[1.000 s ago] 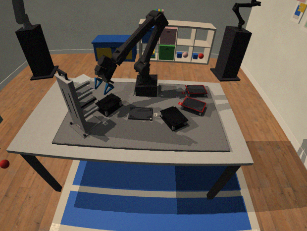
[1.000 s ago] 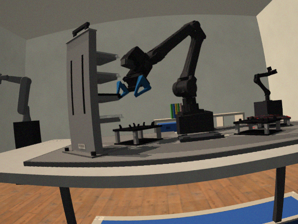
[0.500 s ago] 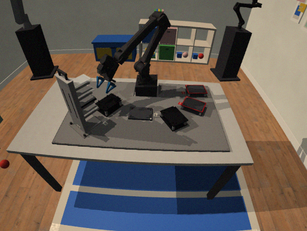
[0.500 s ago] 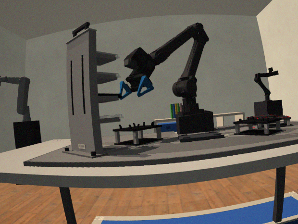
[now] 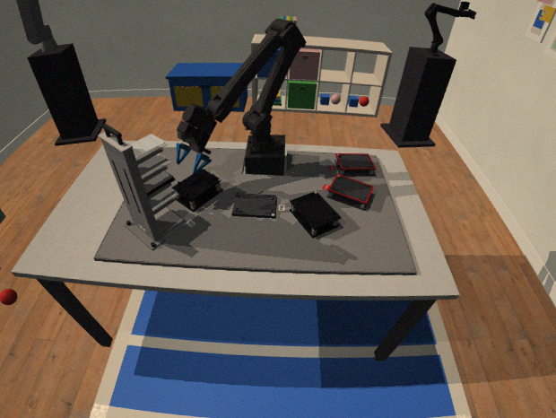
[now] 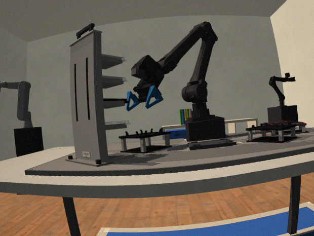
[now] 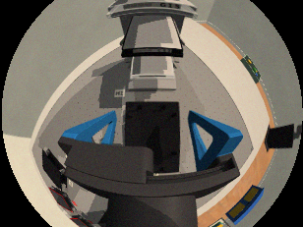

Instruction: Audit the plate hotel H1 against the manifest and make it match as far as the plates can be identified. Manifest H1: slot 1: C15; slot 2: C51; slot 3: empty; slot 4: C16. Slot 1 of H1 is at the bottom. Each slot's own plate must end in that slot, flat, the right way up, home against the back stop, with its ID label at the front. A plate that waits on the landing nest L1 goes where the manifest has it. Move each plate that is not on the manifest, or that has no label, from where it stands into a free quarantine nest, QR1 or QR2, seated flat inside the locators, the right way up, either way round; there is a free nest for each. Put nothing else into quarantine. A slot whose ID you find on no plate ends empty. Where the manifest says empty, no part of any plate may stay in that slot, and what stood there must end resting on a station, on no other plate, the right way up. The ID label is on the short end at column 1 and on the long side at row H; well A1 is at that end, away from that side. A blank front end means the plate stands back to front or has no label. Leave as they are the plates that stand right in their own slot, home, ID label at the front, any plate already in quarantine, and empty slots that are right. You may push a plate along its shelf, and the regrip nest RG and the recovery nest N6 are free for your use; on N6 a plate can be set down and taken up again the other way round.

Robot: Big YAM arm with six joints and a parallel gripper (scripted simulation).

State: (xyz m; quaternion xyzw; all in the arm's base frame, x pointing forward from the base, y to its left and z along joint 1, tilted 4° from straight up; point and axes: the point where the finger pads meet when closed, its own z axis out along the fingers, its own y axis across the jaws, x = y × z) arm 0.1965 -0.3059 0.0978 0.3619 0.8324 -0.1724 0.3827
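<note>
Right now the dark plate is 110 mm to the right of my hand, 100 mm ahead of it and 20 mm above it. Round my hand: plate hotel H1: 170 mm to the right, 150 mm ahead, 30 mm above.
</note>
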